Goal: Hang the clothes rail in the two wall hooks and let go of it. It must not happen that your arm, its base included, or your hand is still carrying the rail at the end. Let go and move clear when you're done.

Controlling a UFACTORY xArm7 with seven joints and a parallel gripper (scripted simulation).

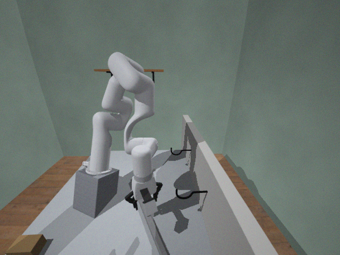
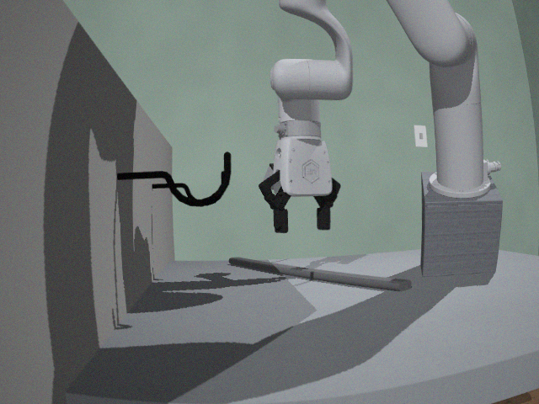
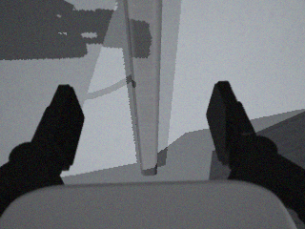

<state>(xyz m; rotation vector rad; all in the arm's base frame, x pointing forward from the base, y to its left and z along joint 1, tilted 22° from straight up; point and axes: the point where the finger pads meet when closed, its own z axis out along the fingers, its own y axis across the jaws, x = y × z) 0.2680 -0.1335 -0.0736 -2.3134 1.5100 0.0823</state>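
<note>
The clothes rail lies 8 cm below my hand. Also, from my hand: brown box: 45 cm behind, 13 cm to the right, 7 cm below; blue object: 52 cm to the left, 45 cm behind, 7 cm below; grey wall panel: 32 cm below, 30 cm ahead, 14 cm to the left.
</note>
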